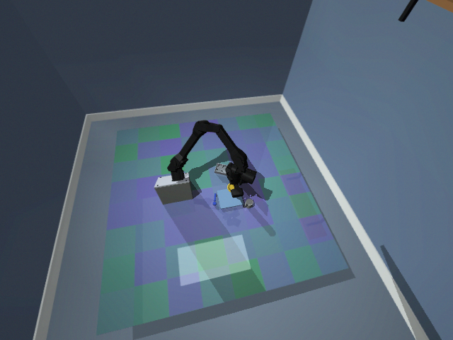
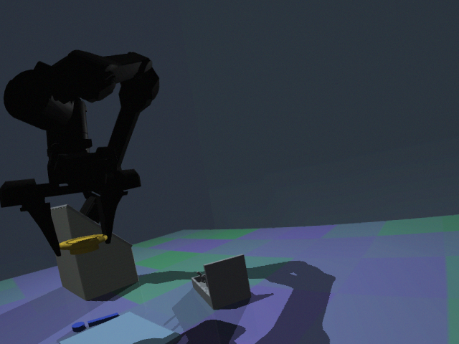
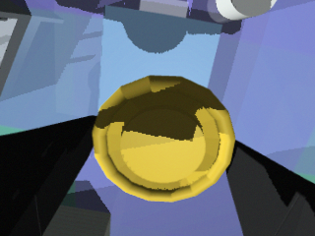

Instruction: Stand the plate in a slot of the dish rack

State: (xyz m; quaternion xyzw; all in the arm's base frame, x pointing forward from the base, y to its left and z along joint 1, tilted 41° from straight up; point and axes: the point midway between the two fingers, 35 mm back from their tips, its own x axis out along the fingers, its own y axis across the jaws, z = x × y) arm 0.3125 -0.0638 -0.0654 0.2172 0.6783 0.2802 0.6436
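Now: the grey dish rack 10 mm behind my gripper tip, 230 mm to the left of it and 130 mm below it. Round my gripper tip: small white cup: 100 mm ahead, 50 mm to the right, 120 mm below; yellow plate: 10 mm above; blue spoon: 110 mm behind, 10 mm to the left, 150 mm below.
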